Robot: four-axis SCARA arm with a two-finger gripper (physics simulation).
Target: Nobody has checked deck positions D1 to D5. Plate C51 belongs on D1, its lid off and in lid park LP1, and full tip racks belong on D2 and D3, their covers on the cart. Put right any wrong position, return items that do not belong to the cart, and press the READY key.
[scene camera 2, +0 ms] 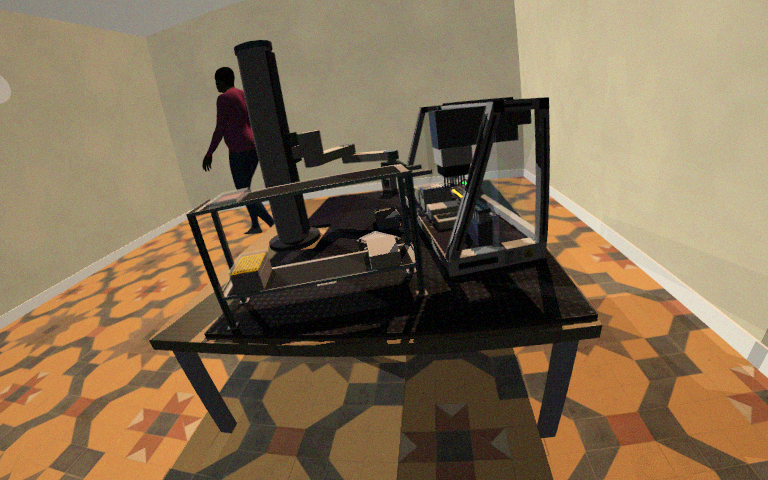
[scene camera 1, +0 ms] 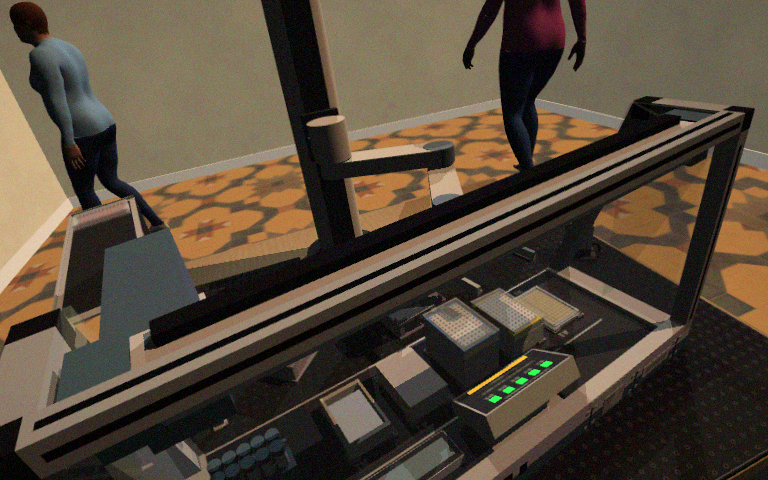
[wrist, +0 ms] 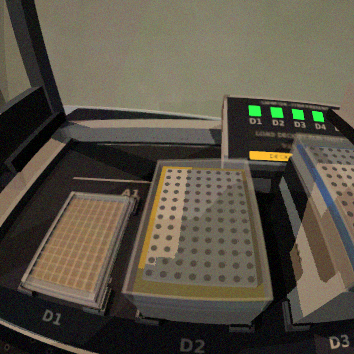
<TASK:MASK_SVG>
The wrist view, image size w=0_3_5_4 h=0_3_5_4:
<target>my gripper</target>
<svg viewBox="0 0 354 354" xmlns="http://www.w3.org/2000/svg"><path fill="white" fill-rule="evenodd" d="M42 85L27 88L0 106L0 176L4 172L21 171L45 141L66 120L63 111L51 112ZM348 82L339 110L327 109L325 118L354 145L354 83Z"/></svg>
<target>tan well plate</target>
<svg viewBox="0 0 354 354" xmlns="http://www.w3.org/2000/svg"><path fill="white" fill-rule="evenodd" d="M71 191L21 278L21 285L56 298L99 308L131 214L130 211L134 198L127 195Z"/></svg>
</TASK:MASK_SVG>
